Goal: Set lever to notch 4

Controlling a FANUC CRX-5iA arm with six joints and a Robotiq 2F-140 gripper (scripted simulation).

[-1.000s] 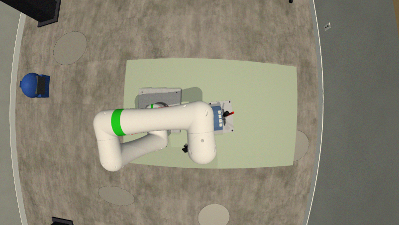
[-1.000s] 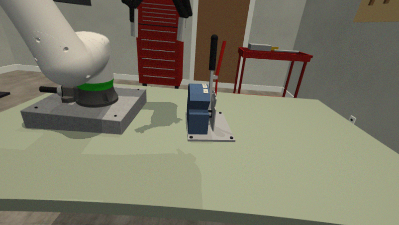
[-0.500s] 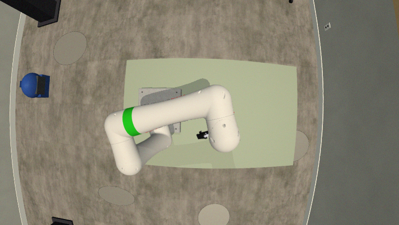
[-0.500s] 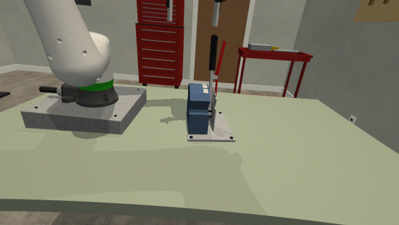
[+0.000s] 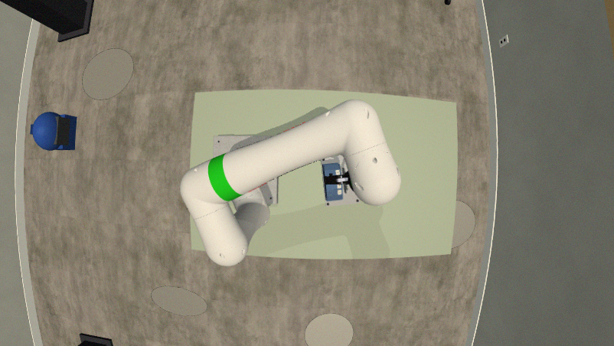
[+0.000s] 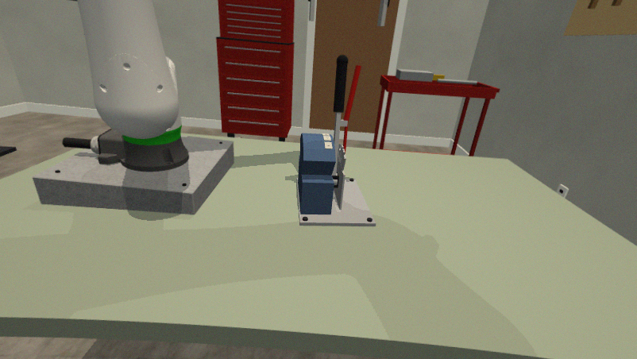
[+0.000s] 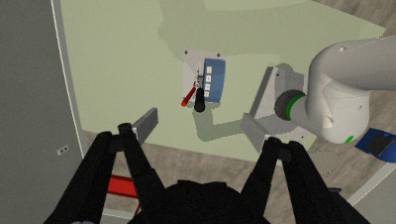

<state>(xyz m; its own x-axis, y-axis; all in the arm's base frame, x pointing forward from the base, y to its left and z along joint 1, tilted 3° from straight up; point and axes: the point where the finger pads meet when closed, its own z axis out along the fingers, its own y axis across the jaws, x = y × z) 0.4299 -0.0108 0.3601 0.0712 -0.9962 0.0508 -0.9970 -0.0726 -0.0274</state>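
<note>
Right now my hand is 20 mm short of the red bar, 10 mm to the left of it and 220 mm above it.
</note>
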